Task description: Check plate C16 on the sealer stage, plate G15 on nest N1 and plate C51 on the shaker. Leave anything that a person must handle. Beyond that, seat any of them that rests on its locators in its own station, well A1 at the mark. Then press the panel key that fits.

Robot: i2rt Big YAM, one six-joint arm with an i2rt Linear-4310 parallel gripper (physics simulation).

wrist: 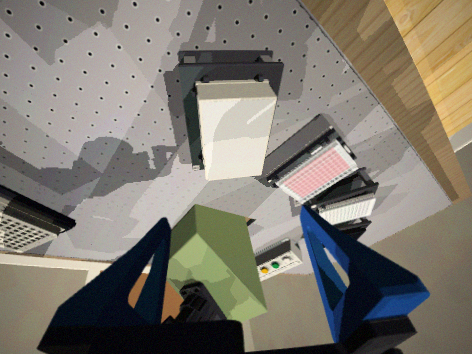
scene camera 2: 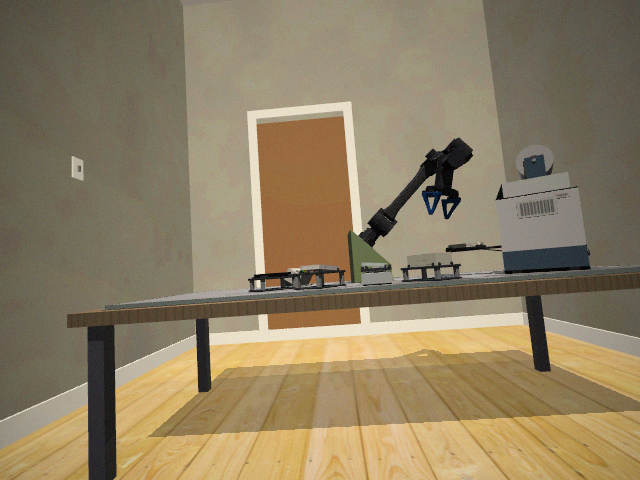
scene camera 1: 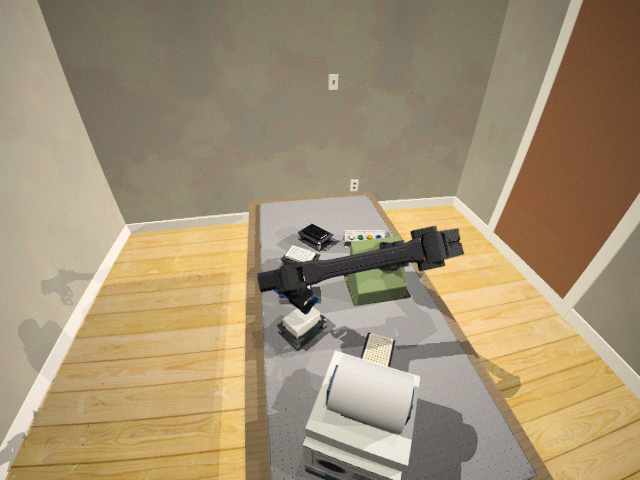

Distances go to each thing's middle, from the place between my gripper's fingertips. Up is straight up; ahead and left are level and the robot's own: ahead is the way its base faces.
The pink well plate (wrist: 330, 164) is 2 cm ahead of my hand, 24 cm to the right of it and 15 cm below it. Also, from my hand: cream well plate (scene camera 1: 378, 348) (27 cm behind, 14 cm to the left, 10 cm below).
